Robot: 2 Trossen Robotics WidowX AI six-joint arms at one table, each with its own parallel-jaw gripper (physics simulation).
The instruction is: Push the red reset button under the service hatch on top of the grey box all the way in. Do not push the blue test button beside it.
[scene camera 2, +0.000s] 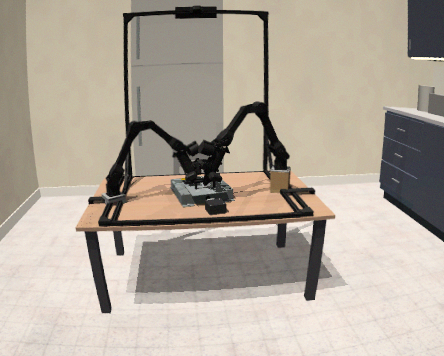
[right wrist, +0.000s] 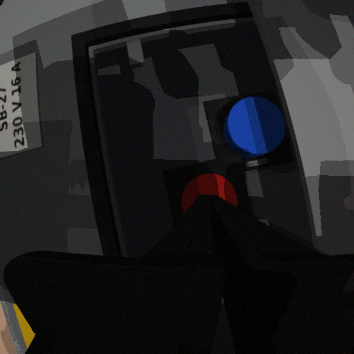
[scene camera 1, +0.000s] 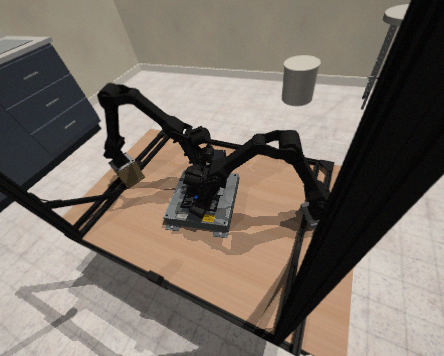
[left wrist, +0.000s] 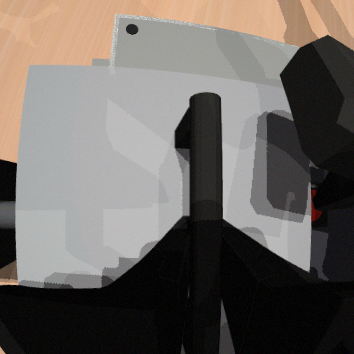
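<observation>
The grey box [scene camera 1: 195,223] [scene camera 2: 186,194] [left wrist: 165,45] lies mid-table. In the left wrist view its pale hatch [left wrist: 50,125] stands over part of the top, beside the dark opening. My left gripper [left wrist: 199,223] is shut on the hatch's black bar handle [left wrist: 205,150]. My right gripper [right wrist: 206,203] is shut and empty, its tips over the lower part of the red button [right wrist: 207,186] [left wrist: 315,210]. Contact and the button's depth cannot be told. The blue button [right wrist: 255,126] [scene camera 1: 195,197] lies up and right of the tips in the right wrist view, apart from them.
The opening's dark rim [right wrist: 82,125] runs left of the buttons in the right wrist view. Both arms crowd together over the box. A brown block [scene camera 1: 131,174] [scene camera 2: 280,181] is at the left arm's base. A small black block [scene camera 2: 216,205] is in front of the box in scene camera 2.
</observation>
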